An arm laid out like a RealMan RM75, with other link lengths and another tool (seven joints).
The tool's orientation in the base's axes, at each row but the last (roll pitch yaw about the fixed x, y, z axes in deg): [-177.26, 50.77, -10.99]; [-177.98, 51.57, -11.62]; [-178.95, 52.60, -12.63]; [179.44, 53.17, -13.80]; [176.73, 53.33, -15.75]
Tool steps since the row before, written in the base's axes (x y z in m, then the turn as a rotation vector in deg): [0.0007, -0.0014, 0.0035, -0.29, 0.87, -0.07]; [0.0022, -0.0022, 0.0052, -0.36, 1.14, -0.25]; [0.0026, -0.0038, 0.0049, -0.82, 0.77, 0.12]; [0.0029, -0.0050, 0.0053, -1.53, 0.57, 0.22]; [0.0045, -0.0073, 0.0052, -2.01, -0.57, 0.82]
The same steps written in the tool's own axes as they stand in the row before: [-0.0021, 0.0011, -0.0030, -0.23, -0.78, 0.43]; [-0.0025, 0.0015, -0.0053, -0.17, -1.02, 0.65]; [-0.0018, 0.0030, -0.0057, -0.68, -0.56, 0.71]; [-0.0018, 0.0042, -0.0063, -1.15, -0.20, 1.16]; [-0.0004, 0.0063, -0.0078, -1.72, 1.04, 1.00]
